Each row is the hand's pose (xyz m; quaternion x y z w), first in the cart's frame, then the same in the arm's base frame.
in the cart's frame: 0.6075 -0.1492 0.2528 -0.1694 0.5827 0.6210 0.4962
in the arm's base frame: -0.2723 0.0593 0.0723 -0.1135 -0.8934 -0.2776 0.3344
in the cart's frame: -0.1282 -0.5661 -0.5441 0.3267 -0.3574 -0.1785 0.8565
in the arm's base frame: -0.3731 -0.3454 1.1567 -0.2602 0.4373 -0.0874 0.8564
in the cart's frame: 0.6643 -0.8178 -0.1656 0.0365 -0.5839 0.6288 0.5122
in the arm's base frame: -0.0769 -0.6549 0.3498 0.3669 0.3426 0.5869 0.6353
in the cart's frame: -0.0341 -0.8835 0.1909 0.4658 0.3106 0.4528 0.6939
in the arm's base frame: 0.3305 -0.1622 0.8086 0.2660 0.9198 -0.1555 0.2430
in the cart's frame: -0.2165 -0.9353 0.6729 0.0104 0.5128 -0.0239 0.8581
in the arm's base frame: 0.7213 0.1742 0.7599 -0.4159 0.9008 -0.1120 0.0554
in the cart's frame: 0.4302 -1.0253 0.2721 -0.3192 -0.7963 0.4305 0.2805
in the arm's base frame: 0.4062 -0.4231 0.3981 0.1547 -0.0639 0.8089 0.5636
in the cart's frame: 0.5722 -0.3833 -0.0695 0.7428 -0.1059 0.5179 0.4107
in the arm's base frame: -0.3115 -0.2693 0.2967 0.6206 0.5554 -0.2042 0.5146
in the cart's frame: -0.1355 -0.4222 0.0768 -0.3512 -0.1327 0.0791 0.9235
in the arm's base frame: -0.0620 0.1207 0.8530 -0.4649 0.6167 0.4759 0.4209
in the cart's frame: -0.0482 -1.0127 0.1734 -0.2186 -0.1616 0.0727 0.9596
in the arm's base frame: 0.4149 -0.2510 0.8554 -0.4129 0.6437 0.3884 0.5141
